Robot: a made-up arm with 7 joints.
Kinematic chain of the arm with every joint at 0, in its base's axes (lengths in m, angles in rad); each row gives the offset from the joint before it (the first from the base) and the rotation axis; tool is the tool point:
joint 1: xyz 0 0 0 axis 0 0.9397 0.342
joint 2: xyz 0 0 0 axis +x
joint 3: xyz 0 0 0 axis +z
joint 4: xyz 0.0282 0 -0.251 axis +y
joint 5: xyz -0.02 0 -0.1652 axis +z
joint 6: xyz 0 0 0 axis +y
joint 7: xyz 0 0 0 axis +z
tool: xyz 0 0 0
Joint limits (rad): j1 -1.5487..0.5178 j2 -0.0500..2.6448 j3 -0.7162..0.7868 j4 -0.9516..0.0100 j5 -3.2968..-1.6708 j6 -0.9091..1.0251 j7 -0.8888..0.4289
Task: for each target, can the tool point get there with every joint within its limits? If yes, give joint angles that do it. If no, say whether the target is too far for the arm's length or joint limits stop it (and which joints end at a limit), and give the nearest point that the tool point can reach.
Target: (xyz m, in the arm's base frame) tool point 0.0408 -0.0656 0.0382
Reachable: no: joint limits stop it (at a limit: joint 1, joint 2, joint 4) | nearest point 0.3114 -0.2348 0.0513 | short by 0.319 m
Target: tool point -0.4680 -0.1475 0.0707
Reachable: no: too far | nearest point -0.3185 0.1499 0.1756 | short by 0.349 m
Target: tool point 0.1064 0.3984 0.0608
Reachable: yes | joints -0.2762 1.6600 -0.0004 -0.4419 -2.3045 -0.0694 0.2091
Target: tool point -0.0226 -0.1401 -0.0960
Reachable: no: joint limits stop it (at a limit: joint 1, joint 2, joint 3, joint 4) | nearest point -0.0475 -0.1112 -0.3743 | short by 0.281 m
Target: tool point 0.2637 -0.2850 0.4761
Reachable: no: too far | nearest point 0.1473 0.0847 0.3548 | short by 0.406 m
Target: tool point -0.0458 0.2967 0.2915
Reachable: yes | joints -0.3973 2.3184 0.5788 -0.1269 -2.3474 -0.6284 0.2394
